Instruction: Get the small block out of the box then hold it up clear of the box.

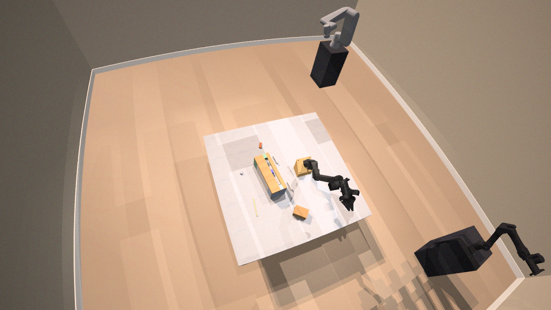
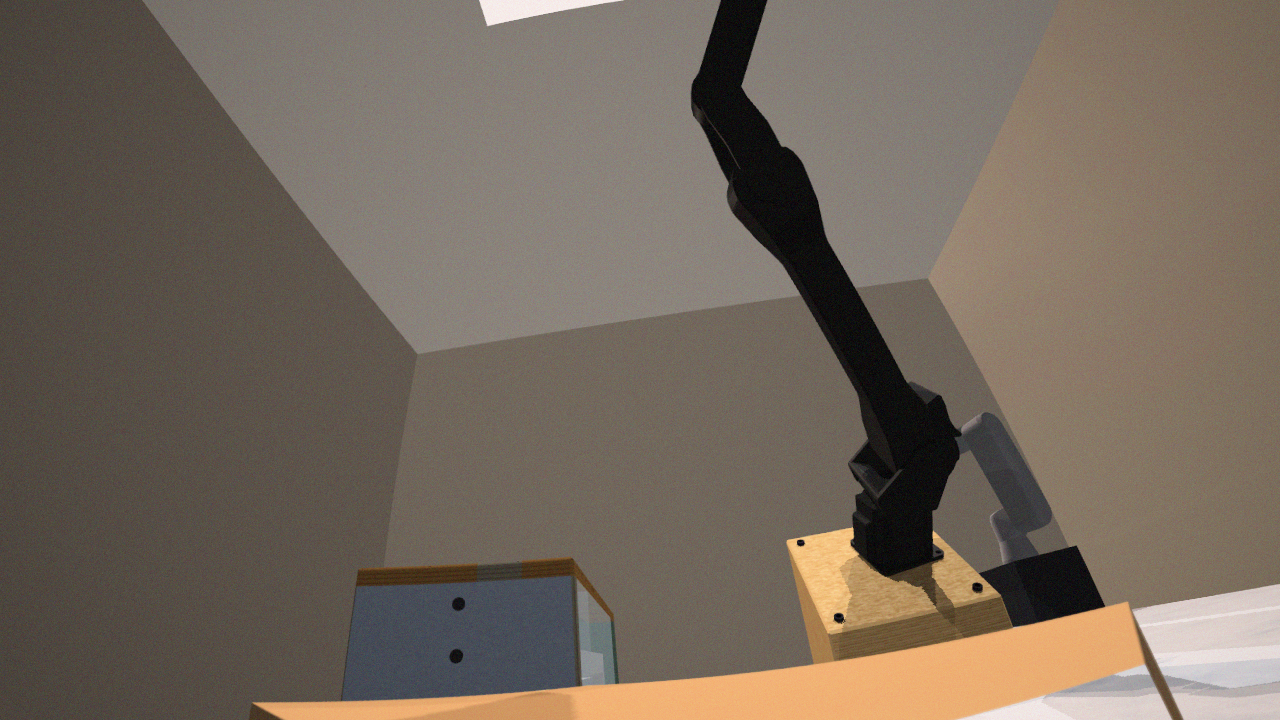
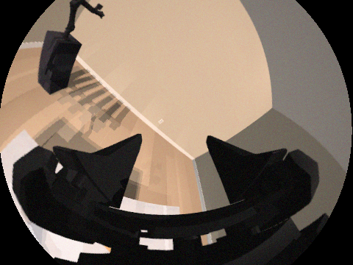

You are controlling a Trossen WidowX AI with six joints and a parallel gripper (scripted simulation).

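The long box is 20 cm ahead of my gripper tip, 65 cm to the right of it and 53 cm below it. Round my gripper tip: thin yellow stick (46 cm ahead, 44 cm to the right, 58 cm below); orange carton (12 cm ahead, 23 cm to the right, 56 cm below); orange block (18 cm ahead, 101 cm to the right, 58 cm below).
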